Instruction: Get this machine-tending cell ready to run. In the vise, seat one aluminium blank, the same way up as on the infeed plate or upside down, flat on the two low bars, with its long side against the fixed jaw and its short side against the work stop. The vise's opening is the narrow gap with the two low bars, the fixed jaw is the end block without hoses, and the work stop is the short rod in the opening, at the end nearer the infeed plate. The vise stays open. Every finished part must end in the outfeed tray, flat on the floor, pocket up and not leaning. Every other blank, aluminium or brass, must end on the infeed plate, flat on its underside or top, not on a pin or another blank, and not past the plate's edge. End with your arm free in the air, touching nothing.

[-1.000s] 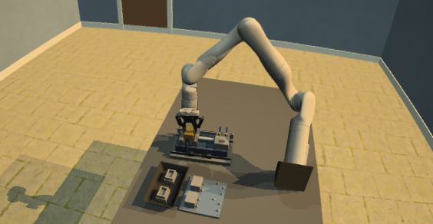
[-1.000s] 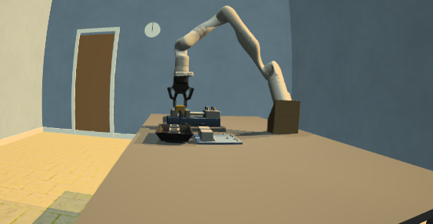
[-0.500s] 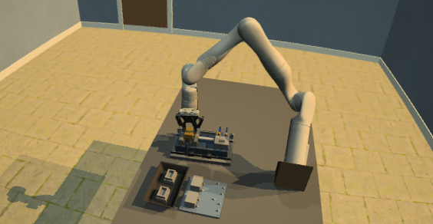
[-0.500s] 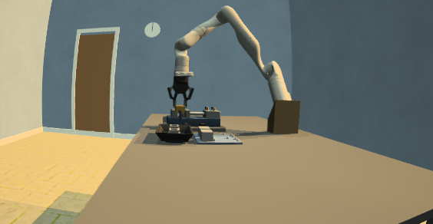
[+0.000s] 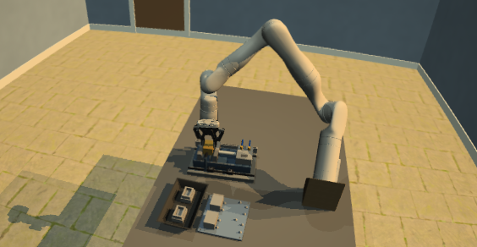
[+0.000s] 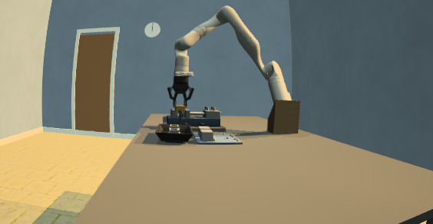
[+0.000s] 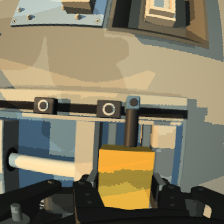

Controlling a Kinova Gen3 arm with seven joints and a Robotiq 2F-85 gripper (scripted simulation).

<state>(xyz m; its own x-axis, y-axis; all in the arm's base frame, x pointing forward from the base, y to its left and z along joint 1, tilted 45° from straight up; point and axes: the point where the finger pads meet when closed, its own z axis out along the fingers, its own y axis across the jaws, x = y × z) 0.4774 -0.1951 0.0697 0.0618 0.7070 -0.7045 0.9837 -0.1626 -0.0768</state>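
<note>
My gripper is now 20 mm above the brass blank. Round my hand: vise (70 mm behind, 10 mm to the left, 80 mm below).
</note>
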